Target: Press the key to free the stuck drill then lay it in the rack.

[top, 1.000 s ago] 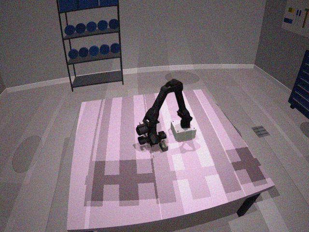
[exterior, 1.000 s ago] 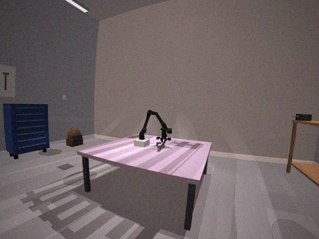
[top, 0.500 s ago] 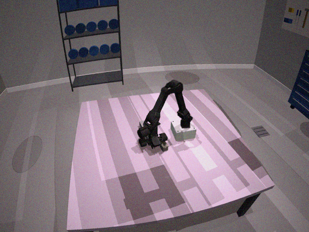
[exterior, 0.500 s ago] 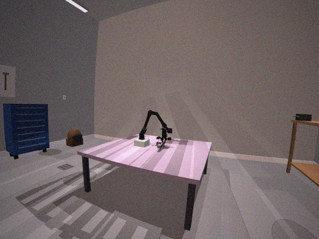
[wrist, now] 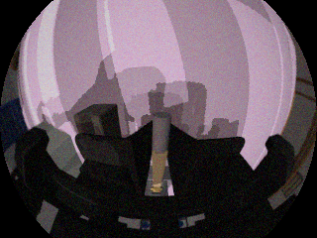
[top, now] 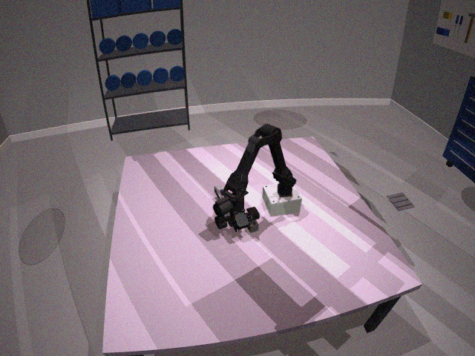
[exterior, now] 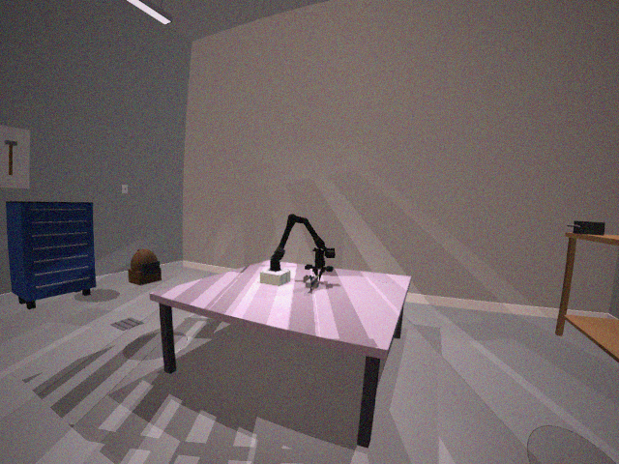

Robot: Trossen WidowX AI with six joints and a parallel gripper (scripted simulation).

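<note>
Right now the drill is 1 cm ahead of my gripper tip, 4 cm to the right of it and 3 cm above it. Round my gripper tip: key: 7 cm ahead, 20 cm to the right, 4 cm above; then grey rack: 6 cm behind, 4 cm to the right.
</note>
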